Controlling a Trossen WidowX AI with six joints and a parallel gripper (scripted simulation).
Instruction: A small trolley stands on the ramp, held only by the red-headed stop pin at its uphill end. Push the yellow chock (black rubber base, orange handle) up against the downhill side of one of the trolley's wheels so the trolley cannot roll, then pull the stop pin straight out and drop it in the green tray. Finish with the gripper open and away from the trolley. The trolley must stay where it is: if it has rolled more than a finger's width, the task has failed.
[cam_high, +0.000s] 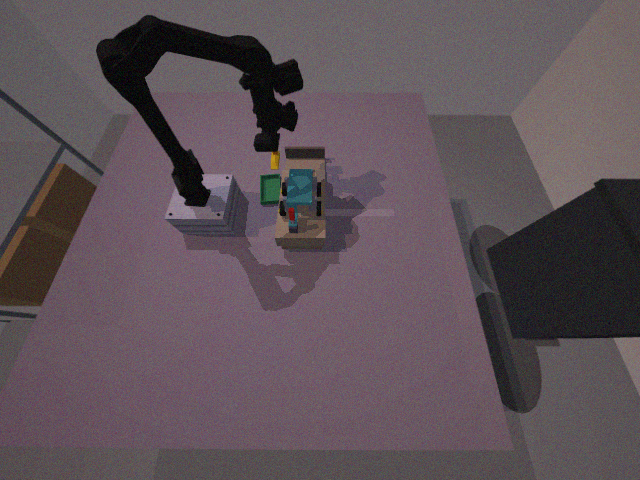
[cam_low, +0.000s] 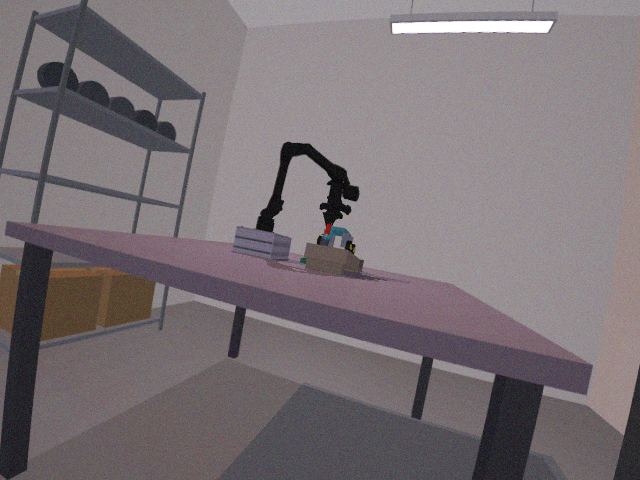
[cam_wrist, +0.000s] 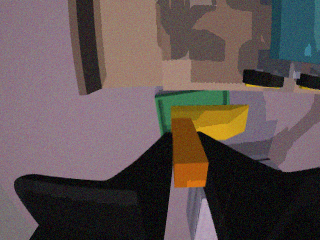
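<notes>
Right now my gripper tip is 90 mm short of the red-headed stop pin, 230 mm to the left of it and 30 mm above it. Round my gripper tip: yellow chock 20 mm to the right, 10 mm below; then green tray 30 mm behind, 50 mm to the right, 160 mm below; then blue trolley 100 mm ahead, 130 mm to the right, 50 mm below.
</notes>
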